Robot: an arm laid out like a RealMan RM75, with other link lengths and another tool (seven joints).
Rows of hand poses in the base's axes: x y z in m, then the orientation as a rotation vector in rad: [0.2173, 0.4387, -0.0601, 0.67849, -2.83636, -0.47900]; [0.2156, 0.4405, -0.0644, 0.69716, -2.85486, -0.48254]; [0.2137, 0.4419, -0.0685, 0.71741, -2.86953, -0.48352]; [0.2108, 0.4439, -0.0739, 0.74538, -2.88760, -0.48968]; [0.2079, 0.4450, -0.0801, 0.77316, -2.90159, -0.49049]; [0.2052, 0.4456, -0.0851, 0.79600, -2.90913, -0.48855]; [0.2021, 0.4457, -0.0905, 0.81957, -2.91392, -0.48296]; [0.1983, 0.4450, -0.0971, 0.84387, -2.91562, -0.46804]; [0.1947, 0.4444, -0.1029, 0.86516, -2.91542, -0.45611]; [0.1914, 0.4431, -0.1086, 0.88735, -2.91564, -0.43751]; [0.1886, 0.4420, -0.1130, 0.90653, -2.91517, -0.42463]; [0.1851, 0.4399, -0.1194, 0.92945, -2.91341, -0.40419]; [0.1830, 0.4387, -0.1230, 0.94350, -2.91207, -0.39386]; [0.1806, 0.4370, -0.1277, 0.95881, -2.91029, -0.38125]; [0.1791, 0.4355, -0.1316, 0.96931, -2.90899, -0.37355]
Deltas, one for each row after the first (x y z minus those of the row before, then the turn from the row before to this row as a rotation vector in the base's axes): [-0.0017, 0.0018, -0.0043, 0.00630, -0.02301, 0.00545]; [-0.0019, 0.0014, -0.0041, 0.00435, -0.02005, 0.00763]; [-0.0029, 0.0020, -0.0054, 0.00902, -0.02573, 0.01065]; [-0.0029, 0.0011, -0.0062, 0.00495, -0.02213, 0.01192]; [-0.0027, 0.0006, -0.0050, 0.00187, -0.01474, 0.01105]; [-0.0031, 0.0001, -0.0054, -0.00080, -0.01269, 0.01243]; [-0.0038, -0.0007, -0.0066, -0.00726, -0.01059, 0.01419]; [-0.0036, -0.0006, -0.0058, -0.00579, -0.00788, 0.01285]; [-0.0033, -0.0013, -0.0057, -0.00993, -0.00909, 0.01346]; [-0.0028, -0.0011, -0.0044, -0.00653, -0.00726, 0.01166]; [-0.0035, -0.0021, -0.0064, -0.01123, -0.00814, 0.01445]; [-0.0021, -0.0012, -0.0036, -0.00545, -0.00472, 0.00883]; [-0.0024, -0.0017, -0.0047, -0.00684, -0.00508, 0.00974]; [-0.0015, -0.0015, -0.0039, -0.00407, -0.00339, 0.00666]
